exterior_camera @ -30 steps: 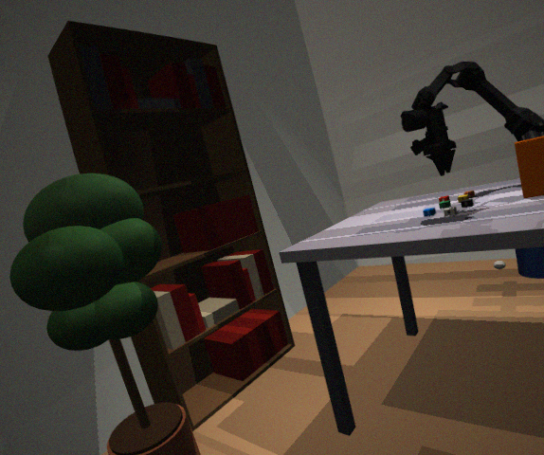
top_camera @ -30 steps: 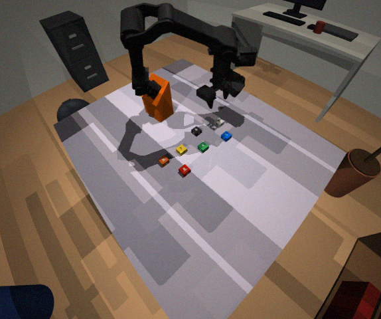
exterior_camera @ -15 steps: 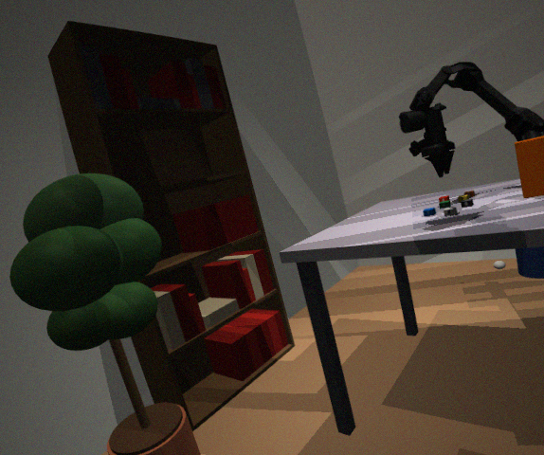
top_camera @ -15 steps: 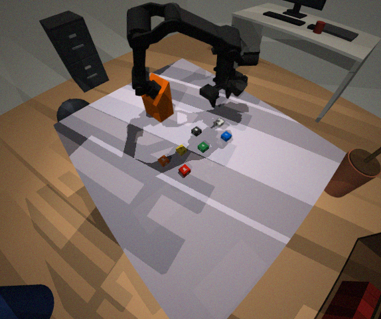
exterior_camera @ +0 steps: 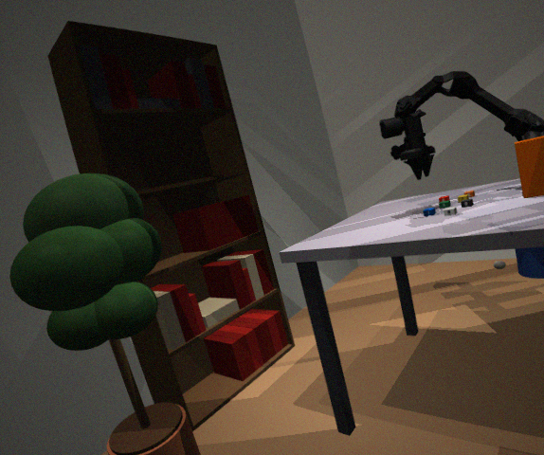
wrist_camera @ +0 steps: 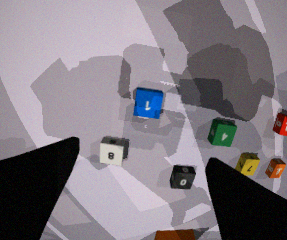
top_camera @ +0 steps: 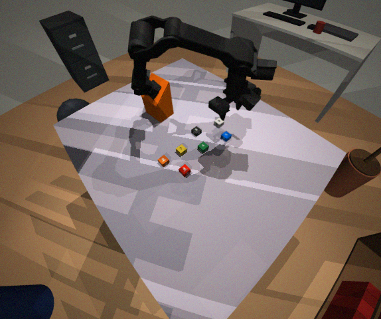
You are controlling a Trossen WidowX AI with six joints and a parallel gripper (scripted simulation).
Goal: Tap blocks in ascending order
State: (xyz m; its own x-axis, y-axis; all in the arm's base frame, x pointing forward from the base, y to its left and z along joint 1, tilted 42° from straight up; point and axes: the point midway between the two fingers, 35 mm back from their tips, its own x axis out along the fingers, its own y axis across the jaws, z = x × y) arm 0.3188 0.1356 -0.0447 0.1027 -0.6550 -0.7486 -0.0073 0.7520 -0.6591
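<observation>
Right now my gripper tip is 12 cm above the black block, 10 cm past it and 8 cm to the left of it. Also, from my gripper tip: green block (12 cm to the right, 12 cm below, 2 cm behind); then white block (12 cm below, 7 cm behind, 3 cm to the left); then blue block (12 cm below).
</observation>
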